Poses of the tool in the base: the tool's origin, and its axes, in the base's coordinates. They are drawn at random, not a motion.
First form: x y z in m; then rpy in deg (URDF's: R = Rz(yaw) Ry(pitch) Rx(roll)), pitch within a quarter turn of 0, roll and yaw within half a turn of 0.
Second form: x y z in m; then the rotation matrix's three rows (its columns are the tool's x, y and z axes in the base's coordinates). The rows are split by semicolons. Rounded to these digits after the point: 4 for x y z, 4 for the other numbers.
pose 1, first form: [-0.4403, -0.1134, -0.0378, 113.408, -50.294, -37.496]
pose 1, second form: -0.4403, -0.1134, -0.0378; 0.5069, -0.8020, -0.3161; -0.3889, 0.1146, -0.9141; 0.7693, 0.5863, -0.2538
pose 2, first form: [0.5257, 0.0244, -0.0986, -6.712, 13.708, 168.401]
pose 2, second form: 0.5257, 0.0244, -0.0986; -0.9517, -0.1726, -0.2540; 0.1953, -0.9784, -0.0672; -0.2370, -0.1135, 0.9649
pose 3, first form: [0.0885, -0.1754, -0.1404, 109.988, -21.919, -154.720]
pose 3, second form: 0.0885, -0.1754, -0.1404; -0.8389, 0.1712, -0.5167; -0.3962, 0.4589, 0.7953; 0.3733, 0.8718, -0.3171
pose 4, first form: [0.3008, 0.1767, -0.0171, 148.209, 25.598, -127.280]
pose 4, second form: 0.3008, 0.1767, -0.0171; -0.5463, -0.8142, -0.1967; -0.7176, 0.3337, 0.6113; -0.4321, 0.4751, -0.7665
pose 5, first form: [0.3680, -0.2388, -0.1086, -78.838, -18.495, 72.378]
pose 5, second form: 0.3680, -0.2388, -0.1086; 0.2871, -0.0903, -0.9536; 0.9038, 0.3552, 0.2385; 0.3172, -0.9304, 0.1836
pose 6, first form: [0.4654, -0.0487, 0.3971, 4.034, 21.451, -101.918]
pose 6, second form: 0.4654, -0.0487, 0.3971; -0.1922, 0.9707, -0.1442; -0.9107, -0.2312, -0.3424; -0.3657, 0.0655, 0.9284
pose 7, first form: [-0.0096, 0.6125, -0.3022, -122.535, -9.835, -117.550]
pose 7, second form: -0.0096, 0.6125, -0.3022; -0.4557, -0.5434, 0.7050; -0.8736, 0.1211, -0.4714; 0.1708, -0.8307, -0.5299
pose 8, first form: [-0.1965, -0.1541, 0.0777, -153.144, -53.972, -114.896]
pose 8, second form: -0.1965, -0.1541, 0.0777; -0.2476, -0.9630, 0.1060; -0.5335, 0.0442, -0.8446; 0.8087, -0.2657, -0.5247
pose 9, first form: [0.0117, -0.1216, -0.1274, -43.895, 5.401, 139.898]
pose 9, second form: 0.0117, -0.1216, -0.1274; -0.7615, -0.4143, -0.4985; 0.6413, -0.5932, -0.4866; -0.0941, -0.6903, 0.7174
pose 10, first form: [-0.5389, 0.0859, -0.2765, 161.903, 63.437, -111.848]
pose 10, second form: -0.5389, 0.0859, -0.2765; -0.1664, -0.9857, 0.0281; -0.4151, 0.0959, 0.9047; -0.8944, 0.1389, -0.4251
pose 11, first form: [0.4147, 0.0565, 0.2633, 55.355, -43.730, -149.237]
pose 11, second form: 0.4147, 0.0565, 0.2633; -0.6209, 0.7794, -0.0831; -0.3696, -0.1976, 0.9079; 0.6913, 0.5945, 0.4108
